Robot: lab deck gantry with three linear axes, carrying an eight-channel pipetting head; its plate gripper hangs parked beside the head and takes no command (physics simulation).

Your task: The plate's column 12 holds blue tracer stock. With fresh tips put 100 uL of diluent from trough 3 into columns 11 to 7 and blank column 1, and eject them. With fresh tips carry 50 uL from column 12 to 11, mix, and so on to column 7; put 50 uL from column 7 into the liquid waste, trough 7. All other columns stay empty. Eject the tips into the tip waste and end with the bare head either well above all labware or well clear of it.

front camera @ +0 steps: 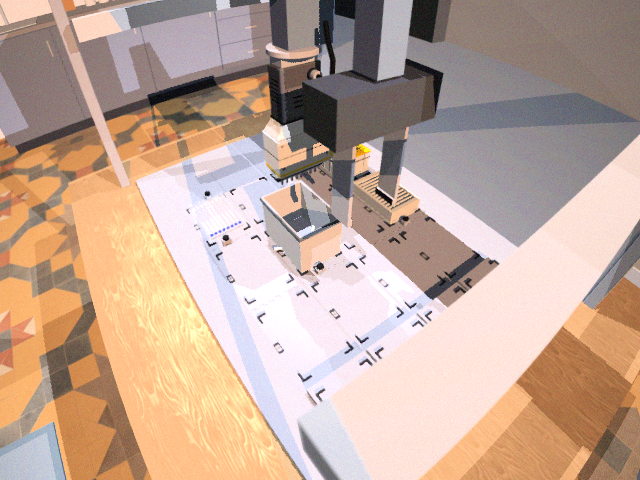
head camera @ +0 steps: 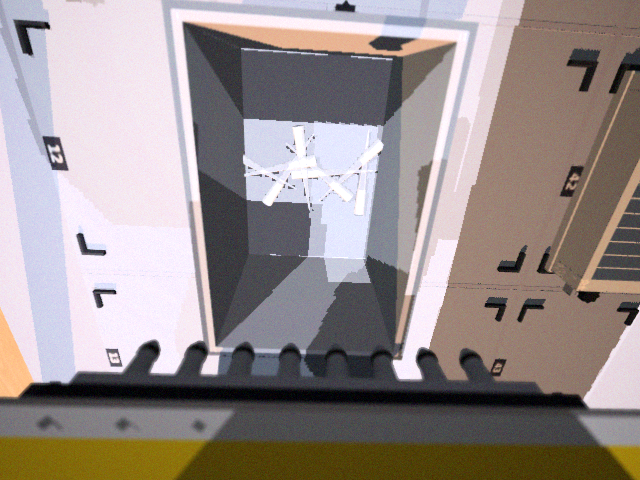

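Note:
The eight-channel head (front camera: 297, 149) hangs above the deck, behind the tip waste bin (front camera: 281, 235) (head camera: 195, 227) in the front view. Its nozzles (head camera: 289, 356) show dark and bare, without tips. Several white tips (head camera: 305, 167) lie crossed on the bin floor. The plate (front camera: 216, 210) lies left of the bin, with a row of blue wells (front camera: 225, 228) along its near edge; contents of its other wells are too small to tell. The trough block (front camera: 403, 210) (head camera: 594, 191) stands right of the bin. My parked plate gripper (front camera: 366, 210) hangs beside the head, paddles apart, empty.
A yellow-topped tip rack (front camera: 361, 151) stands at the back right, partly hidden by the head and gripper. Black corner clips and small dark posts (front camera: 225, 238) (front camera: 318, 266) stick up from the deck. A broad light beam (front camera: 465, 310) crosses the right foreground.

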